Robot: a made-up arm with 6 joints.
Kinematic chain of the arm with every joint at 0, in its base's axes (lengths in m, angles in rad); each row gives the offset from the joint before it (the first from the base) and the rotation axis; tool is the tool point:
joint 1: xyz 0 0 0.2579 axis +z
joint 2: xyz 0 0 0 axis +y
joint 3: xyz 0 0 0.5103 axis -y
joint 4: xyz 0 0 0 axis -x
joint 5: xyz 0.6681 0 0 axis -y
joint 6: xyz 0 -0.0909 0 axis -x
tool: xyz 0 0 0
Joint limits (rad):
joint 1: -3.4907..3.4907
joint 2: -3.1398..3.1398
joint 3: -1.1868..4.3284
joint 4: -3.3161..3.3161
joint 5: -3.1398..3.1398
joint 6: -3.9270..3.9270
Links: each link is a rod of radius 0.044 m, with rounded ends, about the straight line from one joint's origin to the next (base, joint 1, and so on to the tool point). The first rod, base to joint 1, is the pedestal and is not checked.
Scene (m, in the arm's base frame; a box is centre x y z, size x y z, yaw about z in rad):
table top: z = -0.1
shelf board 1: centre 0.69 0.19 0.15 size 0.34 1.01 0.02 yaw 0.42
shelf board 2: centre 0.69 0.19 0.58 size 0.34 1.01 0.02 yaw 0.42
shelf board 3: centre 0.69 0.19 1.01 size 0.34 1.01 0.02 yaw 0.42
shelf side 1: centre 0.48 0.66 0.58 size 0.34 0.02 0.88 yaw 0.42
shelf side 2: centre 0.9 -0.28 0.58 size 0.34 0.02 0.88 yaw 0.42
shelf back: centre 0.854 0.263 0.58 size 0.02 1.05 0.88 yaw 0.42
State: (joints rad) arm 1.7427 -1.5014 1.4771 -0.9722 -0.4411 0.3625
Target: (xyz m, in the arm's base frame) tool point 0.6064 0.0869 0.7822
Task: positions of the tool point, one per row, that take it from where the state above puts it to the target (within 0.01 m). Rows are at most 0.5 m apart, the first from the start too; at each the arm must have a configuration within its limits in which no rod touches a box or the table.
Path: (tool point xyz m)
1: -0.0449 -0.9977 0.8229
2: -0.2098 -0.6944 1.0751
3: -0.1863 -0.3424 1.1949
4: -0.0044 -0.0716 1.1707
5: 0.2339 0.0398 1.0194
6: 0.4074 -0.0020 0.7822
7: 0.5058 0.0368 0.7929
8: 0.6064 0.0869 0.7822

